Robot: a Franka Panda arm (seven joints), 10 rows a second.
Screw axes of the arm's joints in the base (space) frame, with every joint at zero. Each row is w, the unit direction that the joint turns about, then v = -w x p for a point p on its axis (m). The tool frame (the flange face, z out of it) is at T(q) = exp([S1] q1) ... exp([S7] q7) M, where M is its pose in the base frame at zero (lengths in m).
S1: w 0 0 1 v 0 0 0
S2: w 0 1 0 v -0.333 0 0
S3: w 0 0 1 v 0 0 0
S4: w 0 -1 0 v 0.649 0 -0.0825
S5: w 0 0 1 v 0 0 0
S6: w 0 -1 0 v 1.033 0 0
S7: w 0 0 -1 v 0 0.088 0
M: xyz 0.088 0 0.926 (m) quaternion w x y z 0 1 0 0
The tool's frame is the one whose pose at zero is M.
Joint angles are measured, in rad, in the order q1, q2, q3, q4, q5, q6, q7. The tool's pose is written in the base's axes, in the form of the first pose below.
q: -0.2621 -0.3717 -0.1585 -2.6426 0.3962 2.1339 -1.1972
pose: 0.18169, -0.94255, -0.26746, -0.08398, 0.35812, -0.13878, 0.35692
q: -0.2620 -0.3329 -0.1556 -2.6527 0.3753 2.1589 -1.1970
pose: 0.17892, -0.94411, -0.26914, -0.06486, 0.35782, -0.13943, 0.33920
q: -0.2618 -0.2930 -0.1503 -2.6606 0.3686 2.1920 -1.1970
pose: 0.17621, -0.94585, -0.26756, -0.05215, 0.35879, -0.13962, 0.32274
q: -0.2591 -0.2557 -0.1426 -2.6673 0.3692 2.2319 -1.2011
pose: 0.17142, -0.94697, -0.26809, -0.04474, 0.36090, -0.13848, 0.30827
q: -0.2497 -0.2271 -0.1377 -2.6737 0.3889 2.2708 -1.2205
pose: 0.16929, -0.94613, -0.27202, -0.04668, 0.36356, -0.13538, 0.29733
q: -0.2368 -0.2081 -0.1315 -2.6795 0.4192 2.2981 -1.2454
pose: 0.17115, -0.94373, -0.27820, -0.05179, 0.36611, -0.12951, 0.28968
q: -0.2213 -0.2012 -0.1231 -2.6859 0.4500 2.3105 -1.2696
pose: 0.17594, -0.93973, -0.28759, -0.05688, 0.36797, -0.12063, 0.28562
